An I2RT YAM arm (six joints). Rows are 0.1 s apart.
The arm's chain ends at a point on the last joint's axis. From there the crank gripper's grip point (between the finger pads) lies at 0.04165 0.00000 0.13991 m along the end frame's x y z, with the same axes.
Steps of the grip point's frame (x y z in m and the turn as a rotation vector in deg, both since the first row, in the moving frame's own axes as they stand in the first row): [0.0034 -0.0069 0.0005 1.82 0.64 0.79]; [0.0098 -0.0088 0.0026 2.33 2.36 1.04]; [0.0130 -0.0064 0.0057 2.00 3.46 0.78]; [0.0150 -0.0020 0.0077 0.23 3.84 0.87]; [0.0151 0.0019 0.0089 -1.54 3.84 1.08]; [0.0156 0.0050 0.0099 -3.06 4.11 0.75]
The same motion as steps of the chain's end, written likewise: [0.0018 -0.0030 0.0010 1.82 0.64 0.79]; [0.0040 -0.0040 0.0045 2.33 2.36 1.04]; [0.0046 -0.0022 0.0085 2.00 3.46 0.78]; [0.0057 -0.0021 0.0108 0.23 3.84 0.87]; [0.0059 -0.0027 0.0121 -1.54 3.84 1.08]; [0.0057 -0.0030 0.0135 -3.06 4.11 0.75]
